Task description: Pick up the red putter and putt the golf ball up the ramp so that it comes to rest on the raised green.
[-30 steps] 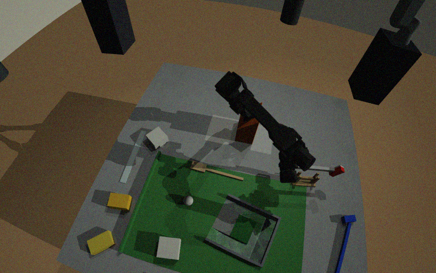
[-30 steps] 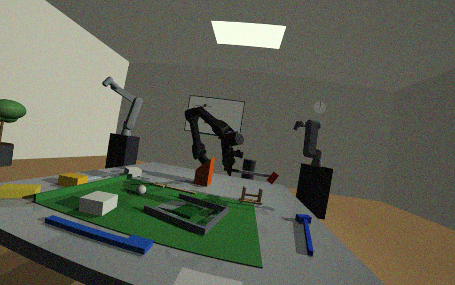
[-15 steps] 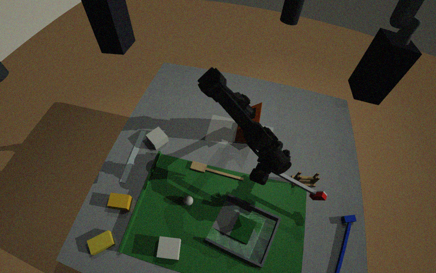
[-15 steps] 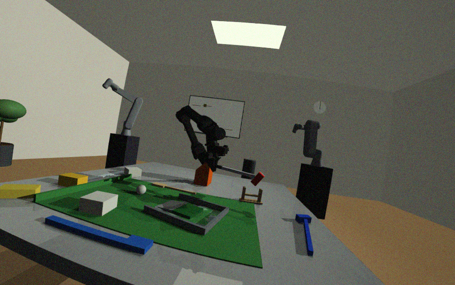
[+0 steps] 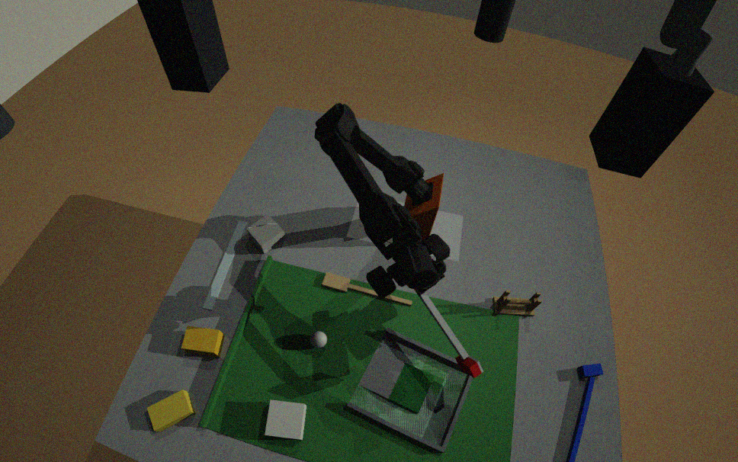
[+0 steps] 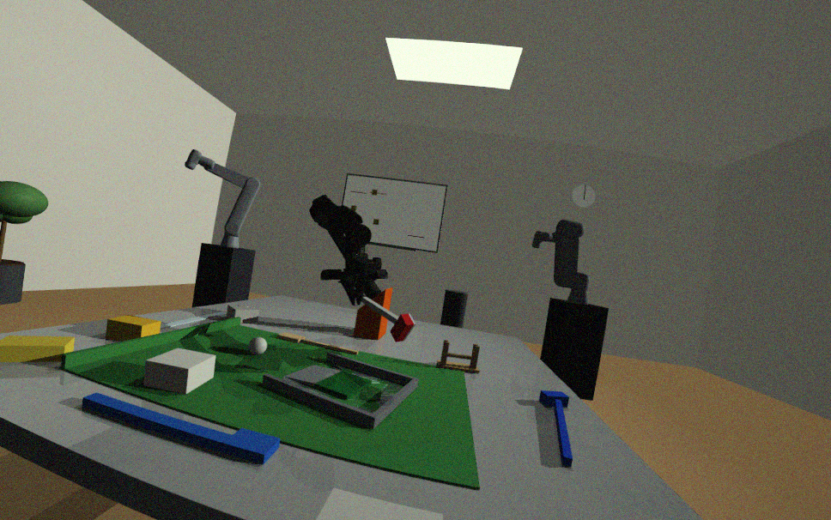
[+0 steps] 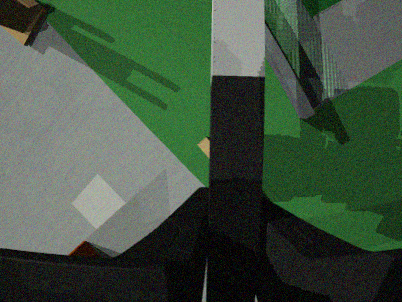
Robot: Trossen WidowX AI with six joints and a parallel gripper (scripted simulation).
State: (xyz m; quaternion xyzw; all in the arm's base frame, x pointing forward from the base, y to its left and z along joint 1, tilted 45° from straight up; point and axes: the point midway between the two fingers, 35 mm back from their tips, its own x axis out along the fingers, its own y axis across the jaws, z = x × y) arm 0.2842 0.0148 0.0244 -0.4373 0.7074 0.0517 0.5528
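Now: gripper tip 14 cm above the wooden mallet, 13 cm to the left of it and 2 cm past it. From my gripper tip the other things lie so: green mat (19 cm ahead, 14 cm below, 4 cm to the right); then white golf ball (20 cm to the right, 14 cm ahead, 12 cm below); then red putter (8 cm to the left, 8 cm ahead, 1 cm above).
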